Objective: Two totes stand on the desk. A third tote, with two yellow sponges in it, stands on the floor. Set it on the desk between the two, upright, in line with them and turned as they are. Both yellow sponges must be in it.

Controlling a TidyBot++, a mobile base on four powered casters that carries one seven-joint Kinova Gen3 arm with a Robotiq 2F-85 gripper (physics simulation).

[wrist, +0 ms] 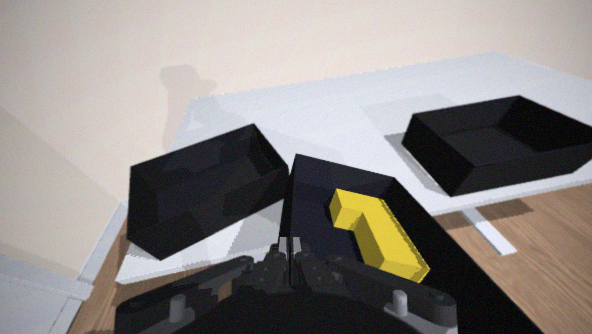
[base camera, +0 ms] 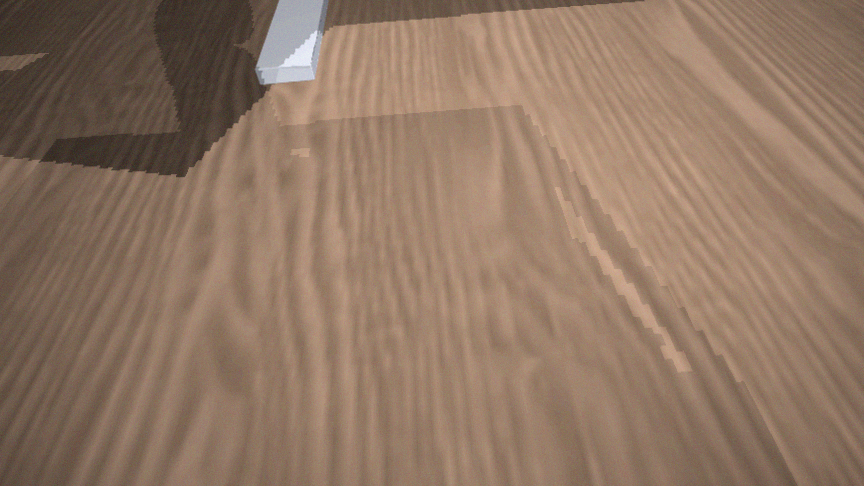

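My gripper (wrist: 289, 249) is shut on the near-left wall of a black tote (wrist: 315, 200), which it holds up in front of the white desk (wrist: 305, 110). Two yellow sponges lie in the held tote, one (wrist: 362, 200) toward its far end and the other (wrist: 392, 247) touching it and nearer my gripper. One black tote (wrist: 200, 190) stands on the desk to the left, and another (wrist: 492, 145) stands to the right. The held tote is turned differently from them in view. The near end of the held tote is hidden behind my gripper. The totes do not show in the base view.
A white desk foot (base camera: 290, 45) (wrist: 490, 232) rests on the wooden floor (base camera: 422, 272) (wrist: 555, 225). A pale wall (wrist: 300, 35) stands behind the desk. White furniture (wrist: 35, 290) is at the lower left of the wrist view. Shadows fall across the desk and floor.
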